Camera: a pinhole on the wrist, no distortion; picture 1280 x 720 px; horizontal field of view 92.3 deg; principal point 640.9 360.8 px. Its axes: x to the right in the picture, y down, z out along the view. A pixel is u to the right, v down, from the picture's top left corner.
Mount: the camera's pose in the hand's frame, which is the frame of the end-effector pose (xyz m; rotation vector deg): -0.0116 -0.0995 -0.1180 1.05 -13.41 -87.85
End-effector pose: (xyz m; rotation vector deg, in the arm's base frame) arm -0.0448 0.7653 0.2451 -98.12 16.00 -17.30
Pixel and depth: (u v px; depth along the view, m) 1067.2 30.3 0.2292
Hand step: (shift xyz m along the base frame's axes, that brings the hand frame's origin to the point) -0.1144 0.1960 0.2043
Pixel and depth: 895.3 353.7 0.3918
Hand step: 0.0332 0.3246 0.1573
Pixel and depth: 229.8 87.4 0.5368
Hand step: -0.2111 0.3636 -0.3776
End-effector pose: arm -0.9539 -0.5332 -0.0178 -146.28 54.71 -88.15
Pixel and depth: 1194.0 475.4 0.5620
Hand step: 0.6769 0.2674 -0.0986
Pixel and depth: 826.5 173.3 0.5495
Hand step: 0.3448 0.1718 -0.3638
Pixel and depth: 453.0 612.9 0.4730
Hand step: 0.2622 -0.2473 -0.1391
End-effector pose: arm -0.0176 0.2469 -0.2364 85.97 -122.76 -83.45
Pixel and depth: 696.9 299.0 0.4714
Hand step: -0.0841 0.3140 -0.1878
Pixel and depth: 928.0 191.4 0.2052
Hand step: 0.1056 0.1264 -0.1372
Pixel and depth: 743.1 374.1 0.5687
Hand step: -0.1489 0.3475 -0.2897
